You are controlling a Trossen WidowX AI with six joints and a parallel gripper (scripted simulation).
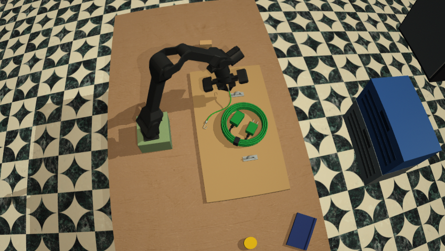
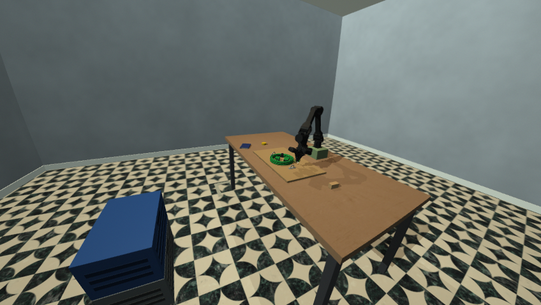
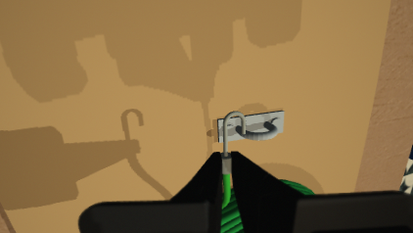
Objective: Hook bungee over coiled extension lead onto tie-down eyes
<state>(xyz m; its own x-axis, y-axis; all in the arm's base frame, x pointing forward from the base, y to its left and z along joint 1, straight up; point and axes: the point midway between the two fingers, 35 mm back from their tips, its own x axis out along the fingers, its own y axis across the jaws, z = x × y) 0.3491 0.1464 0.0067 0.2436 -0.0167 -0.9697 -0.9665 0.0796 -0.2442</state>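
Right now the board is 1 cm ahead of my hand, 15 cm to the right of it and 9 cm below it. From my hand the other things lie so: small wooden block: 3 cm behind, 33 cm to the left, 8 cm below; yellow disc: 6 cm behind, 65 cm to the right, 8 cm below.
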